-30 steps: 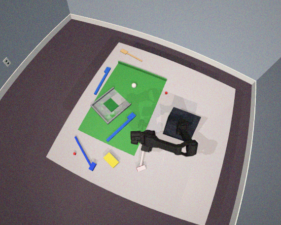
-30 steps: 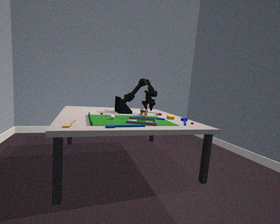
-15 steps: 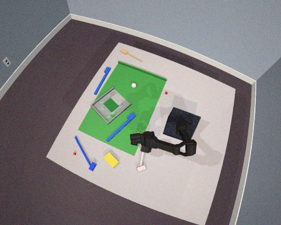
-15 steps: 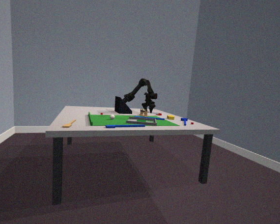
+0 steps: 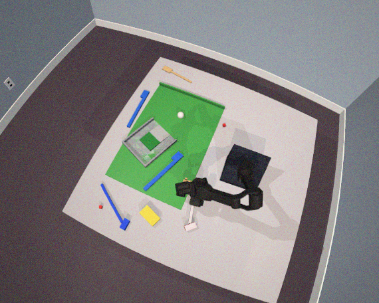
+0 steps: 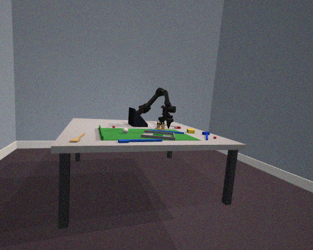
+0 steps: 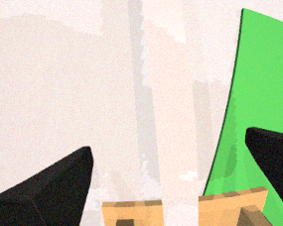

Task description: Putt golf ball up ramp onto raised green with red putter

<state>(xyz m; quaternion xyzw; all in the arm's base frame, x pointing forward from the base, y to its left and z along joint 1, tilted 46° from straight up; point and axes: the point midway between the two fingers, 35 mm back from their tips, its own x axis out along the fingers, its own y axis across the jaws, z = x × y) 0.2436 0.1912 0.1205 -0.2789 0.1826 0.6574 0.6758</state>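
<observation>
My gripper tip is 20 mm short of the wooden stand, 70 mm to the left of it and 20 mm below it. Round my gripper tip: yellow block: 200 mm ahead, 160 mm to the left; white golf ball: 210 mm ahead, 490 mm to the right, 10 mm above; green mat: 230 mm ahead, 320 mm to the right, 10 mm below.
</observation>
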